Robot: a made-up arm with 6 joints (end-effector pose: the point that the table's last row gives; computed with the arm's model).
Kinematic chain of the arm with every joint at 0, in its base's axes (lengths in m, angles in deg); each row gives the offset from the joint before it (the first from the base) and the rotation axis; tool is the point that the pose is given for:
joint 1: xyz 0 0 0.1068 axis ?
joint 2: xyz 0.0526 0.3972 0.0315 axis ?
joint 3: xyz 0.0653 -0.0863 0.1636 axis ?
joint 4: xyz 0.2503 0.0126 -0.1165 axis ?
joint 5: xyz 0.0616 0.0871 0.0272 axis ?
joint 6: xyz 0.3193 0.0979 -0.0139 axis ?
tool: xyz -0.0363 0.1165 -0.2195
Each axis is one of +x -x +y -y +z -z.
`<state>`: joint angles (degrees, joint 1 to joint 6).
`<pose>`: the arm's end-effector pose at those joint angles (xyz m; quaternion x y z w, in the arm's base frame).
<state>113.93 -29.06 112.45 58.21 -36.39 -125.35</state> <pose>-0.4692 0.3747 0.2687 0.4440 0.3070 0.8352 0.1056</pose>
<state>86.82 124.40 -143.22 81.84 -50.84 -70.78</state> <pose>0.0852 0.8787 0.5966 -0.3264 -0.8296 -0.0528 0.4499</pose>
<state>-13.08 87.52 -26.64 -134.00 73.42 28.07</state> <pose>0.5678 0.8949 0.3757 0.2815 -0.0420 0.2552 0.9241</pose>
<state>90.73 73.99 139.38 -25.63 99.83 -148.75</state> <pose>-0.0850 0.4818 0.6739 0.6053 -0.6586 0.3888 0.2206</pose>
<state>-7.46 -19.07 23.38 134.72 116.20 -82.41</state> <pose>0.6855 0.5197 0.2918 0.8549 0.1209 -0.0773 0.4986</pose>
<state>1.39 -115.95 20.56 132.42 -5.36 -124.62</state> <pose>0.6386 0.7024 -0.2277 0.1590 -0.0397 0.1689 0.9719</pose>
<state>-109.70 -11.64 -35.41 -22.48 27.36 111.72</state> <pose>-0.6600 0.1928 0.5335 -0.2814 -0.2125 -0.9270 0.1276</pose>
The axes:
joint 1: +y
joint 2: -x
joint 3: +y
joint 4: +x
joint 5: -x
joint 6: -x

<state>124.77 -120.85 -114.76 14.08 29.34 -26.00</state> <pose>-0.2289 -0.4440 0.0916 -0.3839 -0.0278 -0.7557 0.5299</pose>
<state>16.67 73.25 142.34 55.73 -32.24 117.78</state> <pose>-0.4290 0.3315 0.2887 -0.3008 0.8991 -0.3099 0.0712</pose>
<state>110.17 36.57 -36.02 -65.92 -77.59 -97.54</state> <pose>0.0707 0.9090 -0.5552 0.5647 0.5763 -0.2928 0.5132</pose>
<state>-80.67 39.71 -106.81 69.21 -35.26 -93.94</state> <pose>-0.7440 0.6211 -0.0629 -0.0076 0.2260 0.9142 0.3364</pose>
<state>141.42 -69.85 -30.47 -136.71 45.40 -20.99</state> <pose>-0.6108 -0.1695 -0.1457 -0.4518 0.6741 0.5727 0.1162</pose>
